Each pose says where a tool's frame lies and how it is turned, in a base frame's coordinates. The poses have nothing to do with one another.
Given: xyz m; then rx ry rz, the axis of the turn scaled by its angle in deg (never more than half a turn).
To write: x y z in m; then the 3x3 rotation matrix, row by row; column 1 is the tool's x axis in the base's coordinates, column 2 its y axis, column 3 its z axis. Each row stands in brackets. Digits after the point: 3 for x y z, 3 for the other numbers.
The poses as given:
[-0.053 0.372 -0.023 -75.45 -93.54 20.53]
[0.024 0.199 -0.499 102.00 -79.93 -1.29]
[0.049 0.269 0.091 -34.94 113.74 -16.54]
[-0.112 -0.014 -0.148 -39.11 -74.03 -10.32]
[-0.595 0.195 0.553 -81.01 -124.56 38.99]
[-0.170 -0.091 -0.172 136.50 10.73 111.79]
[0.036 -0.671 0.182 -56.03 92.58 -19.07]
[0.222 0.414 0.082 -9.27 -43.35 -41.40]
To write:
[-0.053 0.372 -0.023], [[0.057 0.583 -0.811], [0.869 0.371 0.328], [0.492 -0.723 -0.485]]
[0.024 0.199 -0.499], [[0.377 -0.787 -0.488], [-0.803 -0.014 -0.596], [0.462 0.617 -0.637]]
[0.049 0.269 0.091], [[-0.375 -0.295 0.879], [-0.533 0.844 0.056], [-0.759 -0.447 -0.473]]
[-0.112 -0.014 -0.148], [[0.292 0.489 -0.822], [0.245 0.793 0.558], [0.924 -0.365 0.112]]
[-0.595 0.195 0.553], [[-0.369 0.698 -0.614], [0.923 0.351 -0.156], [0.107 -0.625 -0.774]]
[-0.170 -0.091 -0.172], [[0.193 0.058 0.979], [0.129 -0.991 0.033], [0.973 0.120 -0.199]]
[0.036 -0.671 0.182], [[0.008 -0.413 0.911], [-0.739 0.611 0.284], [-0.674 -0.675 -0.300]]
[0.222 0.414 0.082], [[0.502 0.651 -0.570], [-0.539 0.751 0.382], [0.676 0.116 0.728]]

